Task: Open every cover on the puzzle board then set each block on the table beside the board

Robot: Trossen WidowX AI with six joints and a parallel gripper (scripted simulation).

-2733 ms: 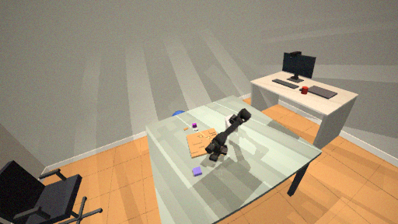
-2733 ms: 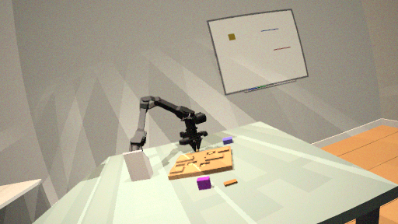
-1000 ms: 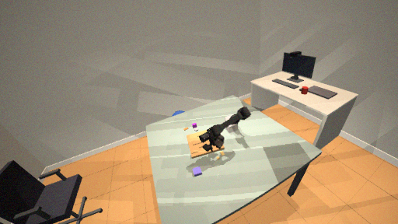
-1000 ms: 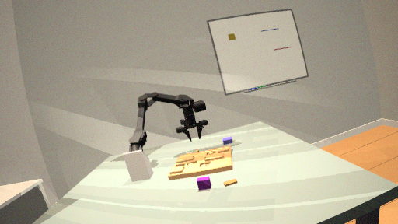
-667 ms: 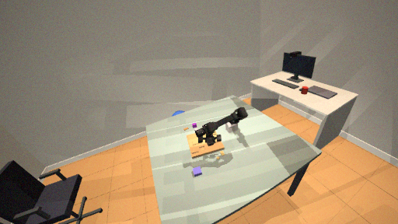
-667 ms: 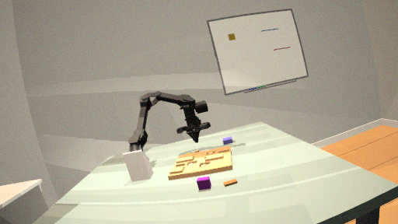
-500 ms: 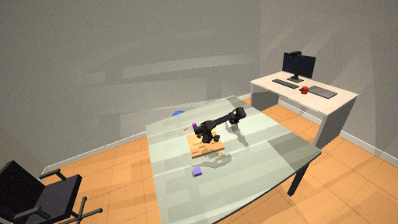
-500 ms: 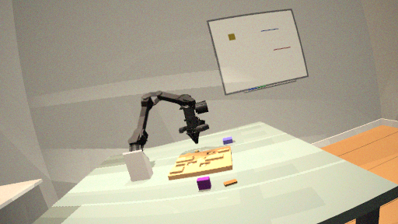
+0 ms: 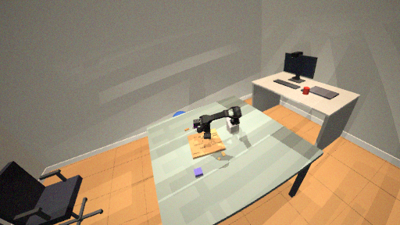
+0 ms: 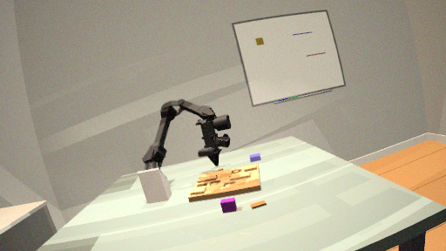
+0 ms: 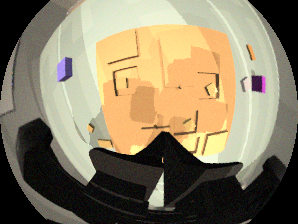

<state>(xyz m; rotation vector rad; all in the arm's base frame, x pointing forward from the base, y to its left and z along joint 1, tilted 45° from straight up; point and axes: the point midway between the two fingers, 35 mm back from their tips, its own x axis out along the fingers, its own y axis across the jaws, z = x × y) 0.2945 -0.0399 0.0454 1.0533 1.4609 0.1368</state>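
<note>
My gripper tip is 6 cm above the wooden puzzle board, 4 cm to the left of it and 2 cm short of it. Also, from my gripper tip: violet block: 24 cm ahead, 21 cm to the left, 7 cm below; then small yellow piece: 18 cm to the left, 8 cm below, 3 cm behind.
</note>
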